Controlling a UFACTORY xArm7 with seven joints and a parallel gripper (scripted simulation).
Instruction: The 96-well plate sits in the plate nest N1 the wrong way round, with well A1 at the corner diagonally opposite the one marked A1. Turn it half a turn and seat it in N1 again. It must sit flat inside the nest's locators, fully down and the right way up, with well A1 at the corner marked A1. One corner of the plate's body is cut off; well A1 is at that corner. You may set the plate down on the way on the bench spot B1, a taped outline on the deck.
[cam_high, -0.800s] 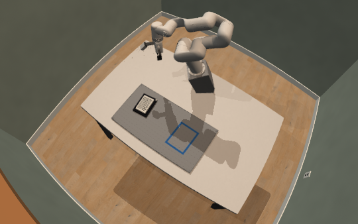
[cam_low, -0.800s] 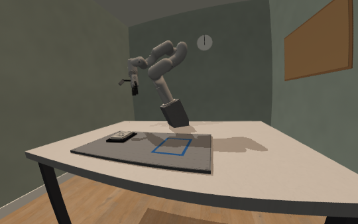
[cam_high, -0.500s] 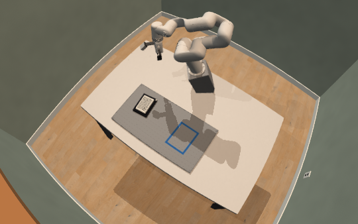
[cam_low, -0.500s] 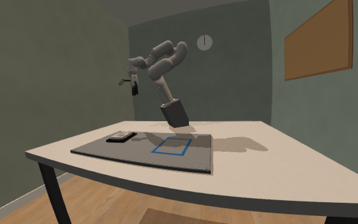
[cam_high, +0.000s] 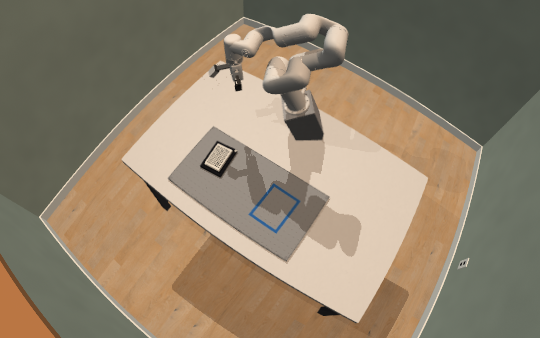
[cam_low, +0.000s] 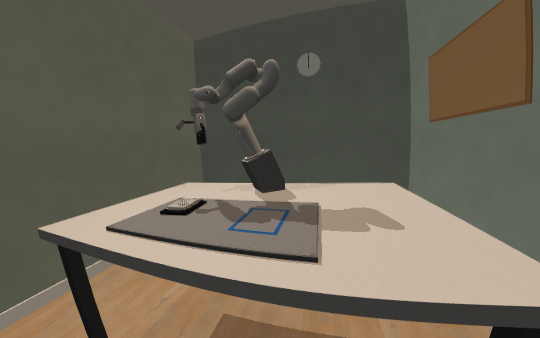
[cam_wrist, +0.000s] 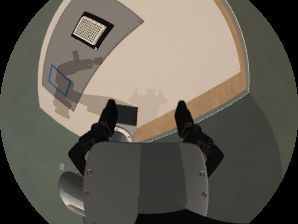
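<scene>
Now: the white 96-well plate 27 cm below my hand, 26 cm ahead of it and 3 cm to the left of it. The rest, counted from my hand: black plate nest N1: 28 cm below, 26 cm ahead, 3 cm to the left.
</scene>
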